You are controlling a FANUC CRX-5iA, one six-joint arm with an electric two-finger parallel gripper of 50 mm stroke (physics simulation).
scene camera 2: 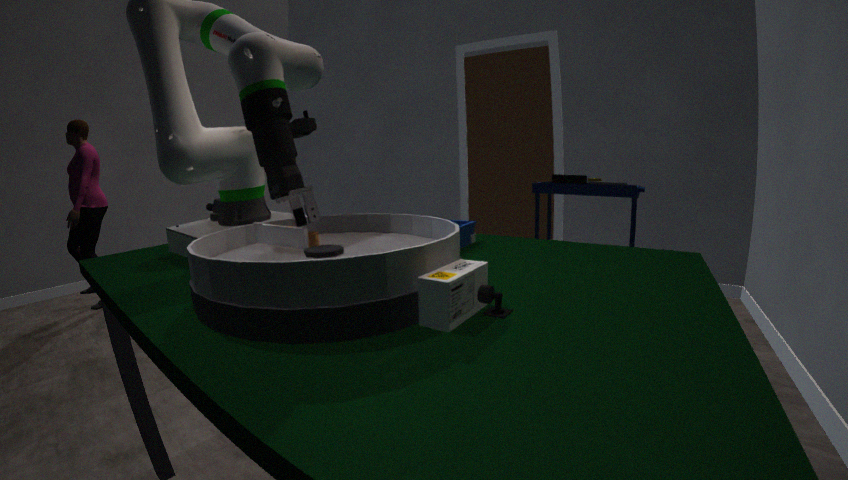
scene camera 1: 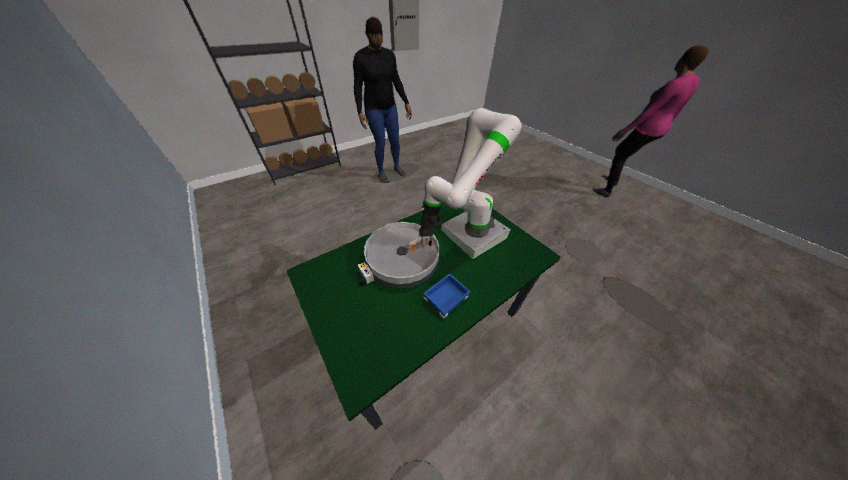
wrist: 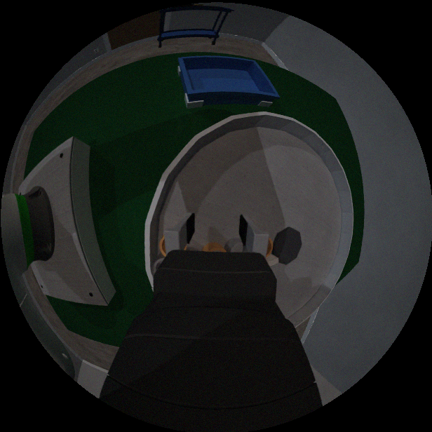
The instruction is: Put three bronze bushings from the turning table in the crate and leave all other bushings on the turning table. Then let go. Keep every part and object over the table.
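Where they show: gripper, fingertip midpoint: (scene camera 2: pixel 308 223) (scene camera 1: pixel 425 246); arm's base, origin of the base link: (scene camera 2: pixel 244 220) (scene camera 1: pixel 476 229).
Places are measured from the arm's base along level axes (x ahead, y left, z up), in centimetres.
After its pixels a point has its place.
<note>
The turning table (scene camera 1: pixel 386 252) {x 54.1, y -19.5, z -1.6 cm} (scene camera 2: pixel 333 282) {x 62.4, y -28.6, z -0.3 cm} (wrist: pixel 300 165) is a round grey bowl with a high rim. My gripper (scene camera 1: pixel 426 242) {x 35.1, y -7.4, z 1.5 cm} (wrist: pixel 216 223) is open and empty, low inside it near the robot base. In the wrist view a bronze bushing (wrist: pixel 214 247) shows below the gap between the fingers, partly hidden by the gripper body. Beside it is a grey bushing (wrist: pixel 233 244). Bronze edges also show behind the left and right fingers. A bronze bushing (scene camera 1: pixel 412 246) {x 40.1, y -13.5, z -0.7 cm} (scene camera 2: pixel 313 239) {x 42.2, y -12.8, z 0.0 cm} stands near the bowl's dark hub. The blue crate (scene camera 1: pixel 446 293) {x 42.8, y 19.6, z -6.4 cm} (scene camera 2: pixel 466 233) {x 53.3, y 23.5, z -4.1 cm} (wrist: pixel 225 80) shows no bushings inside.
The white robot base plate (scene camera 1: pixel 476 240) {x 7.3, y 6.5, z 0.1 cm} (wrist: pixel 80 215) stands beside the turning table. A white box (scene camera 1: pixel 365 272) {x 70.7, y -13.9, z -0.9 cm} (scene camera 2: pixel 452 294) {x 71.7, y -20.2, z -2.7 cm} touches the bowl's outer side. A dark hub (scene camera 1: pixel 402 251) {x 46.9, y -13.9, z -0.8 cm} (scene camera 2: pixel 324 251) {x 48.3, y -16.2, z -0.8 cm} (wrist: pixel 288 245) rises at the bowl's centre. Two people stand away from the green table (scene camera 1: pixel 368 333).
</note>
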